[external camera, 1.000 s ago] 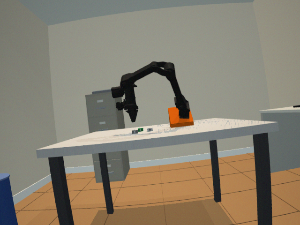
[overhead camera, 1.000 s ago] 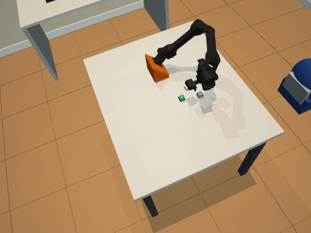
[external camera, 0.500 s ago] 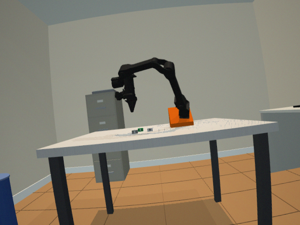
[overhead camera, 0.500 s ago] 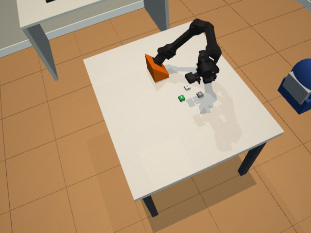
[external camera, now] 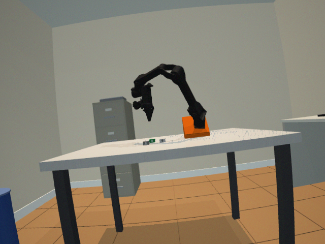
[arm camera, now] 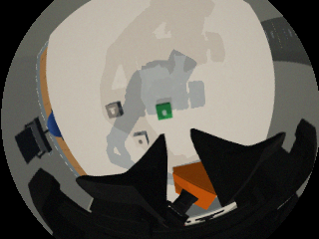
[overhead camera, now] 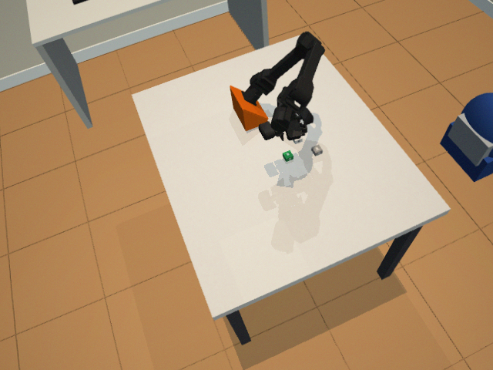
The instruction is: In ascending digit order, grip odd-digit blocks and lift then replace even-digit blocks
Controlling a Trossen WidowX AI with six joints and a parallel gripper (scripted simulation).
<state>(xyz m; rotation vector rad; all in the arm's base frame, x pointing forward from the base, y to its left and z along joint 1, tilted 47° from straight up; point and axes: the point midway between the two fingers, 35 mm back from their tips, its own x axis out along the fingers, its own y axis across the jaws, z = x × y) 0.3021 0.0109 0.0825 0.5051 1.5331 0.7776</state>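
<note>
My gripper tip is now 10 mm past the green block, 10 mm to the right of it and 120 mm above it. Also, from my gripper tip: white block 80 mm behind, 70 mm to the left, 120 mm below; grey block 120 mm to the left, 120 mm below.
</note>
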